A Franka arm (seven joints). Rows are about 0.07 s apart.
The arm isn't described. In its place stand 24 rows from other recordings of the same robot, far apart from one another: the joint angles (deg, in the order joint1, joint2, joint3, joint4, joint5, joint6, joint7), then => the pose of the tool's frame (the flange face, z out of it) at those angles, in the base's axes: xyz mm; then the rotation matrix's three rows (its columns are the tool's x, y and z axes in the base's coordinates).
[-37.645, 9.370, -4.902, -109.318, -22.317, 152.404, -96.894] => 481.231 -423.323 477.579; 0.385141 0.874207 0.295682; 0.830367 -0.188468 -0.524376; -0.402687 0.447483 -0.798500
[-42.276, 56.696, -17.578, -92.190, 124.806, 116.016, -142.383] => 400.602 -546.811 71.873; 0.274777 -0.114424 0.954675; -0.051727 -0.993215 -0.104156; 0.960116 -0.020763 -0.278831
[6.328, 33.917, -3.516, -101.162, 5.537, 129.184, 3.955] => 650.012 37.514 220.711; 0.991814 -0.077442 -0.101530; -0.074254 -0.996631 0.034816; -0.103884 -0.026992 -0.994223
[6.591, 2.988, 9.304, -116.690, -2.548, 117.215, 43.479] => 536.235 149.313 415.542; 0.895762 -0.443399 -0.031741; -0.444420 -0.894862 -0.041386; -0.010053 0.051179 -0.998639
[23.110, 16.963, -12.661, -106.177, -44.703, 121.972, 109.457] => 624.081 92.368 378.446; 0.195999 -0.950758 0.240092; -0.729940 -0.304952 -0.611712; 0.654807 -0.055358 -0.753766
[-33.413, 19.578, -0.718, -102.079, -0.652, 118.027, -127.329] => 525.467 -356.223 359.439; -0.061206 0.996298 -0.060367; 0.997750 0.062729 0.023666; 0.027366 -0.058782 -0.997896
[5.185, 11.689, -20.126, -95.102, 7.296, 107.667, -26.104] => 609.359 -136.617 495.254; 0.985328 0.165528 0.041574; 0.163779 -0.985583 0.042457; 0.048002 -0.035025 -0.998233
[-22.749, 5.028, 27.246, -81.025, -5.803, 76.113, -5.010] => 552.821 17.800 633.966; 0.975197 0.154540 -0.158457; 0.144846 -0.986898 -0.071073; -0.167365 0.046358 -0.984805
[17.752, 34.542, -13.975, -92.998, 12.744, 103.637, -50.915] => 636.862 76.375 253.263; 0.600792 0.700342 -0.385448; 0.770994 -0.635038 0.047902; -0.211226 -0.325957 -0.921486
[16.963, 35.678, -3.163, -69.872, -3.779, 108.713, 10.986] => 714.520 181.174 416.926; 0.994007 0.076434 0.078156; 0.082492 -0.993577 -0.077462; 0.071733 0.083445 -0.993927
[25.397, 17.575, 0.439, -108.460, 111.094, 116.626, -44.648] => 560.027 329.025 392.152; 0.989166 0.061244 0.133414; -0.133062 -0.009796 0.991059; 0.062003 -0.998075 -0.001541
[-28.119, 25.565, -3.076, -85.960, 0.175, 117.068, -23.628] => 598.508 -355.556 420.679; 0.988996 -0.128715 0.072931; -0.123882 -0.990010 -0.067327; 0.080868 0.057552 -0.995062
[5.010, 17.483, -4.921, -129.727, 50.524, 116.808, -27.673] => 489.685 42.493 205.121; 0.943355 -0.233480 -0.235731; -0.016400 -0.742434 0.669718; -0.331381 -0.627916 -0.704208
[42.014, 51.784, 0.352, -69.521, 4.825, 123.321, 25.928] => 561.601 515.127 230.944; 0.971433 0.236170 -0.023281; 0.237288 -0.968116 0.080288; -0.003577 -0.083519 -0.996500
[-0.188, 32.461, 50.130, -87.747, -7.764, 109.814, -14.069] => 510.720 440.940 421.582; 0.481479 0.851717 -0.206775; 0.872327 -0.442806 0.207288; 0.084990 -0.280180 -0.956178
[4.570, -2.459, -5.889, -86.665, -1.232, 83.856, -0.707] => 529.763 -16.102 665.450; 0.999896 -0.012750 -0.006745; -0.012862 -0.999776 -0.016826; -0.006529 0.016911 -0.999836
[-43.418, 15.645, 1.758, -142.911, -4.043, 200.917, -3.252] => 393.128 -338.479 268.045; 0.623875 -0.580588 0.523161; -0.399864 -0.812289 -0.424612; 0.671482 0.055712 -0.738923
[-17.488, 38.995, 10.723, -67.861, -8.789, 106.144, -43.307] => 728.465 -136.088 391.641; 0.802153 0.597094 -0.005387; 0.596716 -0.801911 -0.029469; -0.021915 0.020424 -0.999551
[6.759, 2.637, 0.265, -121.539, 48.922, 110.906, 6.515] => 524.944 116.731 392.534; 0.886078 -0.443336 -0.135348; -0.235136 -0.681524 0.692991; -0.399471 -0.582218 -0.708128
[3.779, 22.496, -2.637, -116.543, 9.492, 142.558, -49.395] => 605.424 12.042 256.303; 0.722978 0.687703 0.066079; 0.682696 -0.725818 0.084340; 0.105962 -0.015864 -0.994244
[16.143, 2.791, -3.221, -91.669, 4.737, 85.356, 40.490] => 540.648 134.409 577.825; 0.871592 -0.459181 -0.171696; -0.459154 -0.887350 0.042283; -0.171770 0.041981 -0.984242
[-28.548, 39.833, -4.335, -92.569, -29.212, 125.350, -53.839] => 567.055 -380.441 213.177; 0.696767 0.661586 -0.277163; 0.568982 -0.745057 -0.348066; -0.436778 0.084820 -0.895562
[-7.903, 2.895, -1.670, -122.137, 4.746, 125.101, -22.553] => 541.232 -88.083 384.772; 0.983853 0.178445 0.013807; 0.177206 -0.982036 0.064830; 0.025128 -0.061336 -0.997801
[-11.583, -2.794, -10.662, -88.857, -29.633, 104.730, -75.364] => 503.451 -252.670 697.846; 0.583809 0.804477 0.109472; 0.708140 -0.438603 -0.553322; -0.397120 0.400556 -0.825743
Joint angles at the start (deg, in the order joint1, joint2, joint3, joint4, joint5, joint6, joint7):
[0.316 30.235 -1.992 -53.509 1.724 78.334 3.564]
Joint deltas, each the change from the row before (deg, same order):
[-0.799 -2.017 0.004 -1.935 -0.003 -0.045 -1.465]
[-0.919 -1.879 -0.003 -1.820 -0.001 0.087 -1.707]
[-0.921 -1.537 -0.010 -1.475 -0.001 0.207 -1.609]
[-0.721 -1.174 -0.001 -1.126 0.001 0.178 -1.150]
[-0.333 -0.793 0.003 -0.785 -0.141 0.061 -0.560]
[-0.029 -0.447 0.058 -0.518 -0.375 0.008 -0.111]
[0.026 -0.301 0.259 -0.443 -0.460 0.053 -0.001]
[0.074 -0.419 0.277 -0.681 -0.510 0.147 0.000]
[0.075 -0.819 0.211 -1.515 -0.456 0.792 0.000]
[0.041 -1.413 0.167 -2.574 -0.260 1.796 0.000]
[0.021 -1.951 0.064 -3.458 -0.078 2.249 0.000]
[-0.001 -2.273 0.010 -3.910 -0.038 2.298 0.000]
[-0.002 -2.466 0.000 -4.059 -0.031 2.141 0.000]
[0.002 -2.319 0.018 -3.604 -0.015 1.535 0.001]
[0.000 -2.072 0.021 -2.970 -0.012 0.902 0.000]
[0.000 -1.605 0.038 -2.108 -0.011 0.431 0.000]
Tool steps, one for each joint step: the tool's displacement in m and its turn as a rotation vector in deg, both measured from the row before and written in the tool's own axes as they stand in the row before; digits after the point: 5 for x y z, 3 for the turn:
[-0.00854 0.01028 -0.00784 0.139 0.040 -0.647]
[-0.00810 0.01134 -0.00712 0.146 0.156 -0.766]
[-0.00679 0.01099 -0.00598 0.125 0.284 -0.665]
[-0.00544 0.00832 -0.00451 0.092 0.240 -0.419]
[-0.00383 0.00404 -0.00269 -0.087 0.070 -0.195]
[-0.00210 0.00062 -0.00082 -0.329 -0.081 -0.058]
[-0.00116 -0.00154 0.00016 -0.361 -0.112 -0.180]
[-0.00144 -0.00213 0.00060 -0.408 -0.139 -0.235]
[-0.00190 -0.00166 0.00185 -0.382 0.076 -0.188]
[-0.00279 -0.00134 0.00238 -0.223 0.625 -0.159]
[-0.00484 -0.00069 0.00320 -0.071 0.740 -0.078]
[-0.00690 -0.00015 0.00370 -0.035 0.660 -0.013]
[-0.00878 -0.00016 0.00358 -0.021 0.547 -0.005]
[-0.00959 -0.00048 0.00283 0.012 0.251 -0.027]
[-0.00966 -0.00052 0.00159 0.024 0.005 -0.027]
[-0.00803 -0.00064 0.00034 0.021 -0.071 -0.041]

